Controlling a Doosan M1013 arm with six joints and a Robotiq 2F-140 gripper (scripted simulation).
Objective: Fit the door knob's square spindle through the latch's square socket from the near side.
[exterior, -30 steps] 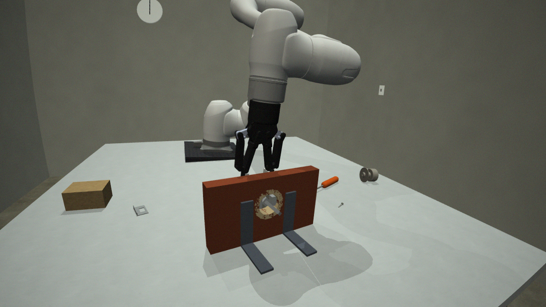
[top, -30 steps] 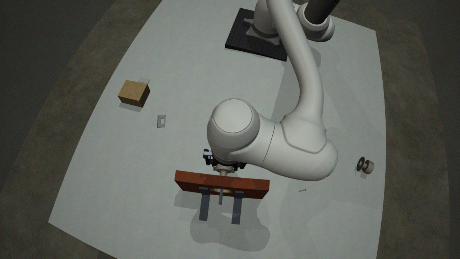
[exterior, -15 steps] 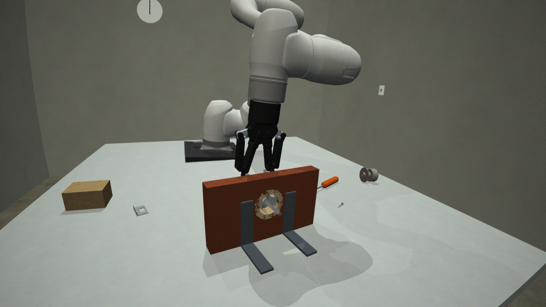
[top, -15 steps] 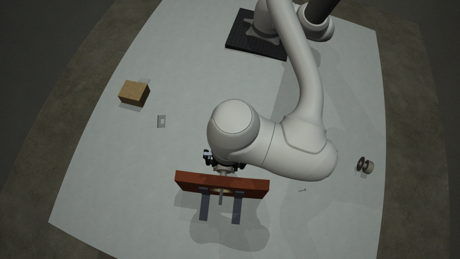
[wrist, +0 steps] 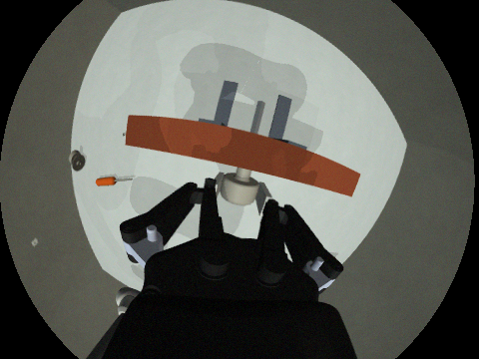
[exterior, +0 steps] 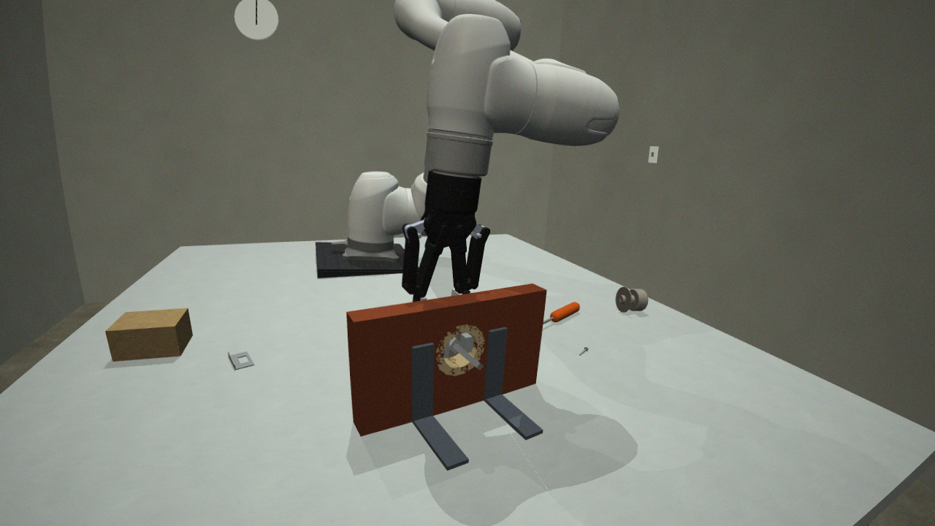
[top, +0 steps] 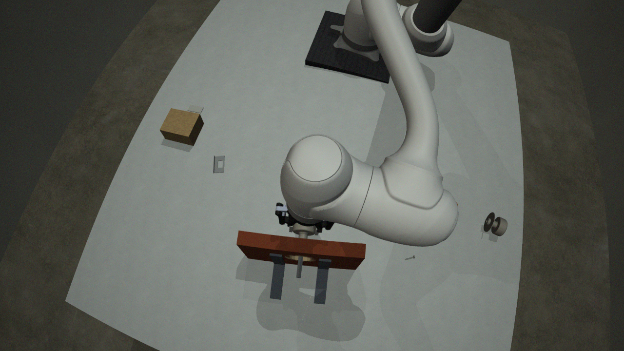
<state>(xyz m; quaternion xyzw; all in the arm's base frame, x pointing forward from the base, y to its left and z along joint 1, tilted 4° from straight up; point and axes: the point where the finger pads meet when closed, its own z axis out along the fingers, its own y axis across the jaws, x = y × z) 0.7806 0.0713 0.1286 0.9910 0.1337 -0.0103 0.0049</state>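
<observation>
Right now the square socket is 6 cm ahead of my hand, 1 cm to the left of it and 3 cm below it. The rest, counted from my hand: cardboard box: 18 cm behind, 52 cm to the right, 9 cm below; then red-brown wood panel: 6 cm ahead, 1 cm to the left, 3 cm below; then orange-handled screwdriver: 20 cm behind, 32 cm to the left, 11 cm below.
</observation>
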